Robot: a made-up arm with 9 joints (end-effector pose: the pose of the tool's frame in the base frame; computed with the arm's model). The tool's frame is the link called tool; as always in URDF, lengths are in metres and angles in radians.
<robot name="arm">
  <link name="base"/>
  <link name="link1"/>
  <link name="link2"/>
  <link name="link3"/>
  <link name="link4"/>
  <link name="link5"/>
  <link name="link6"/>
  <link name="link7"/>
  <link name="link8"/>
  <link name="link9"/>
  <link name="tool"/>
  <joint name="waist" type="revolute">
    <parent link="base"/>
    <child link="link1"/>
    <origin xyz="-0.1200 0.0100 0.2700"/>
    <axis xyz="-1 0 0"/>
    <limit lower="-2.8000" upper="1.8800" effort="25" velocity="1.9"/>
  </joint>
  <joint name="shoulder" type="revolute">
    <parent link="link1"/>
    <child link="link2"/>
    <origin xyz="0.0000 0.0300 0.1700"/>
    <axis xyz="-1 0 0"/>
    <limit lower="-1.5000" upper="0.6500" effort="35" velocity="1.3"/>
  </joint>
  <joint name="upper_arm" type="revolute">
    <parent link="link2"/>
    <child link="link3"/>
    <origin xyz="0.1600 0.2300 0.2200"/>
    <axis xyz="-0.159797 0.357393 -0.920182"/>
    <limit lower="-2.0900" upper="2.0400" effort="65" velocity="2.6"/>
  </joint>
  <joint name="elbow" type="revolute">
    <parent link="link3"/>
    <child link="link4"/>
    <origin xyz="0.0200 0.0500 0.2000"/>
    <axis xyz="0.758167 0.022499 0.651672"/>
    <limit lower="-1.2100" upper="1.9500" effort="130" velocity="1.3"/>
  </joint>
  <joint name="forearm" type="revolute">
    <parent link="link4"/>
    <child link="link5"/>
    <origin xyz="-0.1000 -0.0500 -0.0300"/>
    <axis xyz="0 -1 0"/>
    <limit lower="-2.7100" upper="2.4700" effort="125" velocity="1.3"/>
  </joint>
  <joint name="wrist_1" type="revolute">
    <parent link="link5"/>
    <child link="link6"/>
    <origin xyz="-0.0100 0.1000 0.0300"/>
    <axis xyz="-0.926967 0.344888 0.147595"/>
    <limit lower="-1.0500" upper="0.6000" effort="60" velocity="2.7"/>
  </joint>
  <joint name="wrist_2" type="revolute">
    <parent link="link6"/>
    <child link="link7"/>
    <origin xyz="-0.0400 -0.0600 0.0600"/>
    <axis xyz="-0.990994 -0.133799 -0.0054"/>
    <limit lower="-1.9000" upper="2.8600" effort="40" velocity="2.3"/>
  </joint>
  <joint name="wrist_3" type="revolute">
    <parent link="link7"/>
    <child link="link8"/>
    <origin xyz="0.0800 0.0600 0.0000"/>
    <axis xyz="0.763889 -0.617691 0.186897"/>
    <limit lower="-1.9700" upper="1.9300" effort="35" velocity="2.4"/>
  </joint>
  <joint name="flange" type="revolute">
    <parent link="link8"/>
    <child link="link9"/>
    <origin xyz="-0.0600 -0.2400 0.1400"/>
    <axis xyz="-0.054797 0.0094 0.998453"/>
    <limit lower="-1.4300" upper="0.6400" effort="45" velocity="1.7"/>
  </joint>
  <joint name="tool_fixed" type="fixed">
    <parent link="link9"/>
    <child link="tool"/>
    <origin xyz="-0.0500 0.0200 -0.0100" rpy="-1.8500 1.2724 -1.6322"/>
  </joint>
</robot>
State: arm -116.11 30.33 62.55 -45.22 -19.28 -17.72 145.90 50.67 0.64
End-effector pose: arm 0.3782 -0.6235 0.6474 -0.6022 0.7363 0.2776 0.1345
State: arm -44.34 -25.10 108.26 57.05 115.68 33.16 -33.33 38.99 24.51
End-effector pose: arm -0.0142 -0.2117 0.7327 0.2004 0.2548 -0.4995 0.8034
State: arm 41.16 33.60 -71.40 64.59 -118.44 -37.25 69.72 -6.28 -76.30
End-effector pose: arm -0.1033 0.6453 0.1660 0.9854 -0.1076 0.1304 0.0215
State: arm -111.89 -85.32 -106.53 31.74 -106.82 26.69 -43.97 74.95 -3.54
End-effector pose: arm 0.1240 -0.0753 -0.0825 0.2305 -0.4703 0.6864 0.5045
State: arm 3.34 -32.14 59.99 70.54 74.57 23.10 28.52 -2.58 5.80
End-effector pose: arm -0.2461 0.1423 0.9868 0.2916 0.5375 -0.3759 0.6963
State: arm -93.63 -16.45 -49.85 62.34 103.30 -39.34 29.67 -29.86 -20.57
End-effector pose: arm -0.0390 -0.2476 0.3323 -0.8105 0.2869 -0.5099 0.0281
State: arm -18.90 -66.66 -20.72 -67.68 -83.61 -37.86 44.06 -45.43 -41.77
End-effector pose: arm 0.1622 -0.5317 0.7279 0.2243 -0.9589 0.1086 0.1354
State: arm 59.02 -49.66 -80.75 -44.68 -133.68 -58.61 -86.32 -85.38 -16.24
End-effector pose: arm 0.0090 0.0547 0.6780 -0.1415 -0.9720 -0.1166 0.1467
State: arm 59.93 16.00 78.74 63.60 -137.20 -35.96 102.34 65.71 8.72
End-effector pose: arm 0.1096 0.3484 0.3046 -0.0837 0.9722 0.0666 0.2085
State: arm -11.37 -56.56 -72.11 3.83 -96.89 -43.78 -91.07 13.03 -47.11
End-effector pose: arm -0.1268 -0.2996 0.5468 -0.2687 -0.7056 -0.5226 0.3960
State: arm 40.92 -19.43 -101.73 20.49 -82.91 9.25 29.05 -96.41 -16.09
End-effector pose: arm -0.3370 0.4150 0.5634 -0.7422 -0.4375 -0.4924 0.1233
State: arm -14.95 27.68 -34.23 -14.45 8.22 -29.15 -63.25 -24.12 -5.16
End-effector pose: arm -0.0316 0.0460 0.7786 -0.0970 0.6276 0.4867 0.5999
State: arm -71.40 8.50 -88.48 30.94 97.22 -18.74 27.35 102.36 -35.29
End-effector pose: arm 0.0928 -0.4652 0.7094 -0.3272 0.8309 -0.3791 0.2427
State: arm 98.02 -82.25 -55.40 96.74 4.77 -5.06 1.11 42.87 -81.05
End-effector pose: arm 0.1139 0.5044 0.3869 0.0379 -0.8268 -0.5551 0.0824
